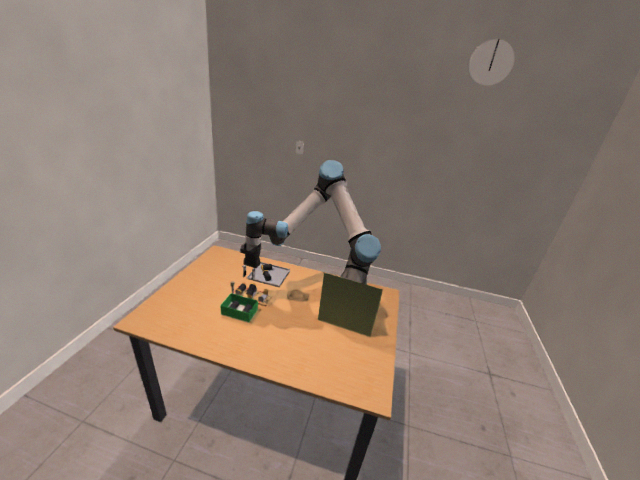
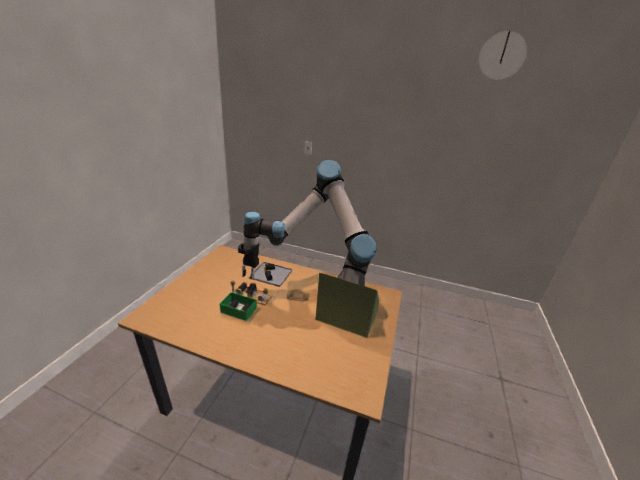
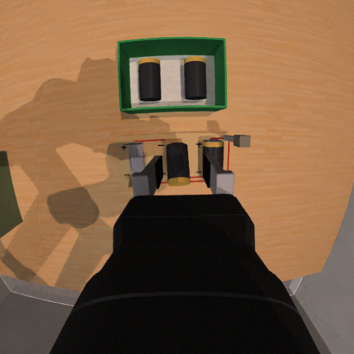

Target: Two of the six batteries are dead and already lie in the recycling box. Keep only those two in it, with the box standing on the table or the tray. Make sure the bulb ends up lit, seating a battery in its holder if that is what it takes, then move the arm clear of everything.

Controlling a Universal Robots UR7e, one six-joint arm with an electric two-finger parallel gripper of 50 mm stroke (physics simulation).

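Seen in the pictures: gripper, fingertip midpoint: (image 1: 248, 277) (image 2: 248, 276); arm's base at its link origin: (image 1: 351, 288) (image 2: 348, 288).
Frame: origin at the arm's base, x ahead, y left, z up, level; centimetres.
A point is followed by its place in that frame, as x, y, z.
Note:
The green recycling box (image 1: 239, 314) {49.1, 21.7, -12.9} (image 2: 238, 312) {48.6, 21.7, -12.3} (image 3: 172, 109) stands on the table with two black batteries (image 3: 150, 80) (image 3: 195, 79) lying apart inside. On the circuit board (image 3: 154, 150), a middle battery (image 1: 251, 290) {50.3, 4.7, -11.5} (image 3: 177, 162) has its gold end toward the printed plus and looks slightly skewed. A right battery (image 1: 240, 289) {56.5, 4.9, -12.4} (image 3: 213, 150) lies beside it, gold end also at its plus. A grey piece (image 3: 136, 157) is at the left. My gripper (image 1: 249, 273) {51.5, 5.1, -3.2} (image 2: 248, 272) {51.5, 5.1, -3.2} (image 3: 182, 165) is open and empty above the middle battery. No lit bulb can be made out.
The grey tray (image 1: 281, 276) {41.6, -18.8, -16.2} (image 2: 283, 274) {42.0, -20.5, -16.2} behind the board bears two batteries (image 1: 267, 267) {51.3, -21.3, -13.8} (image 1: 266, 275) {48.6, -12.6, -13.1}. A post with a grey block (image 1: 232, 285) {59.6, 7.4, -8.8} (image 3: 242, 140) rises beside the board. A dark green panel (image 1: 349, 304) {-0.8, 11.2, -1.1} (image 2: 346, 304) {-1.3, 11.3, -0.7} (image 3: 7, 200) stands near the arm base.

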